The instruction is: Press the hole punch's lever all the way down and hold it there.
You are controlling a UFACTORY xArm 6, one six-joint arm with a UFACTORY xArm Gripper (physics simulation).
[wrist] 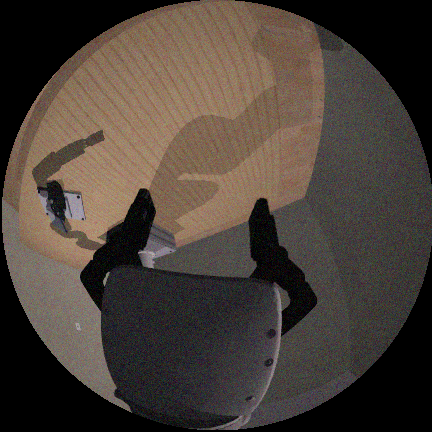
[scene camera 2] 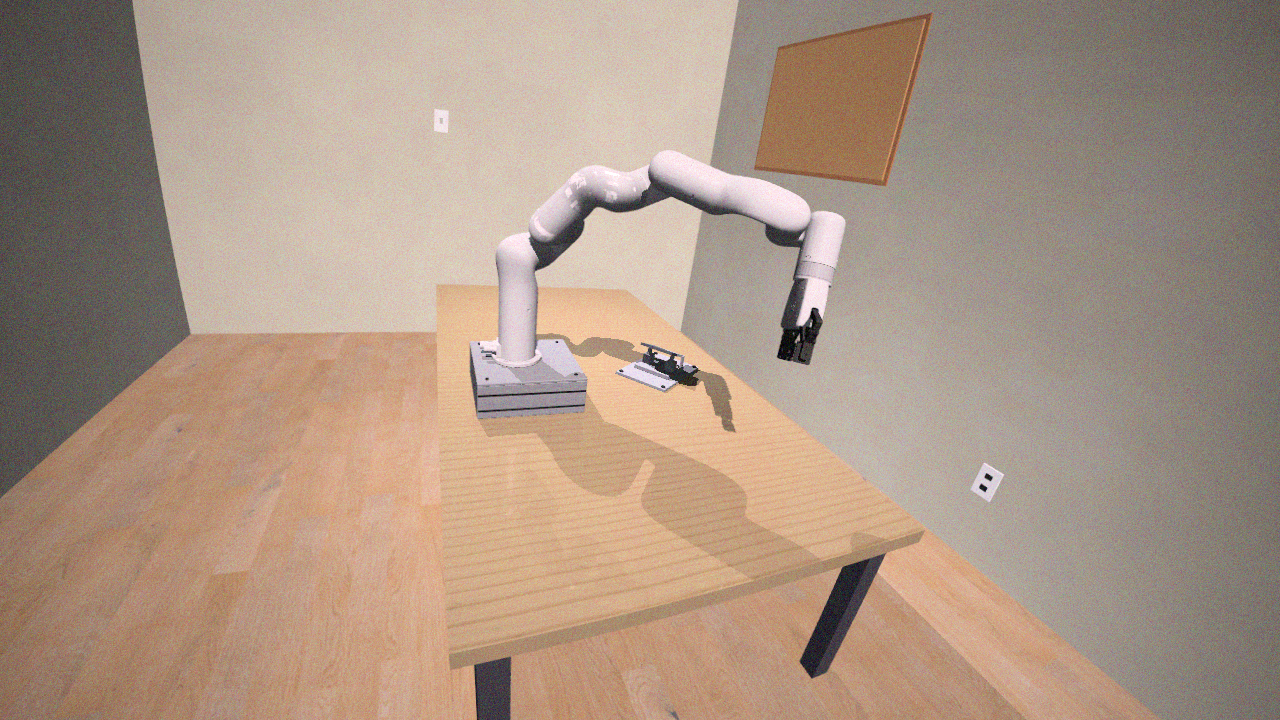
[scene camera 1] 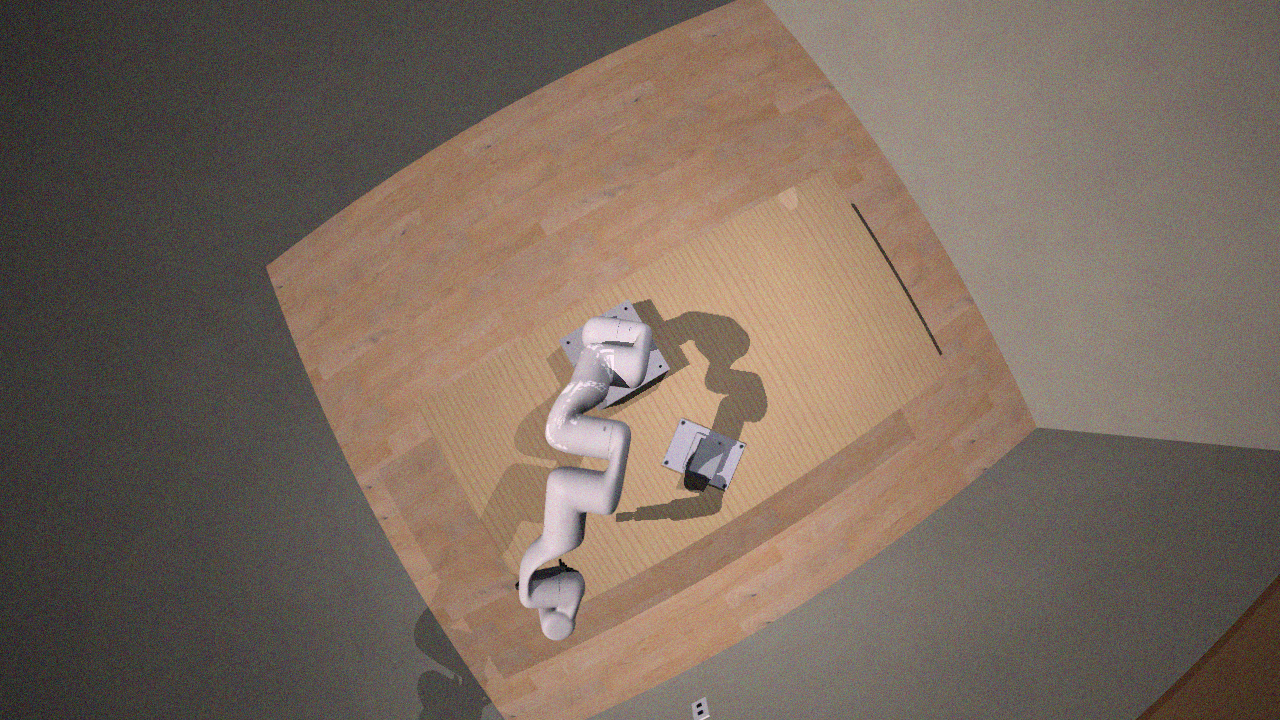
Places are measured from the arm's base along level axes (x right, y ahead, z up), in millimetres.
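Where they show: gripper, fingertip midpoint: (wrist: 201,203) (scene camera 2: 792,361) (scene camera 1: 544,566); arm's base at its link origin: (wrist: 141,253) (scene camera 2: 516,357).
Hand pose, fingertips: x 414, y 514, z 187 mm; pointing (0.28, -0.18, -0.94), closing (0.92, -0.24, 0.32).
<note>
Things, the pixels of their centre, and the offset from my fingertips. "spot": a spot on its surface instead. Level surfaces: height alone.
- hole punch at a spot on its surface: (scene camera 2: 666,365) (wrist: 59,207) spot: dx -516, dy -62, dz -243 mm
- dark bar at the middle of its body: (scene camera 2: 661,353) (scene camera 1: 705,457) (wrist: 57,218) dx -550, dy -73, dz -218 mm
- wooden table at its surface level: dz -280 mm
The hole punch (scene camera 1: 709,456) (scene camera 2: 666,365) (wrist: 57,200) stands on a light grey square plate on the table, beside the robot's base. It has a grey body and a black part at one side. Its lever is too small to make out clearly; a dark bar (scene camera 2: 660,350) shows raised above the plate in scene camera 2. My gripper (scene camera 1: 541,574) (scene camera 2: 794,358) (wrist: 201,203) is open and empty, with its fingers pointing down. It hangs high above the table's level and well apart from the punch. In scene camera 1 the arm hides most of the gripper.
The robot's grey base box (scene camera 1: 646,381) (scene camera 2: 528,395) (wrist: 162,240) stands on the wooden table (scene camera 1: 805,295) (scene camera 2: 572,546) (wrist: 150,75). The arm arches from it. Walls stand beyond the table; one bears a cork board (scene camera 2: 841,102) and an outlet (scene camera 1: 699,708) (scene camera 2: 987,481).
</note>
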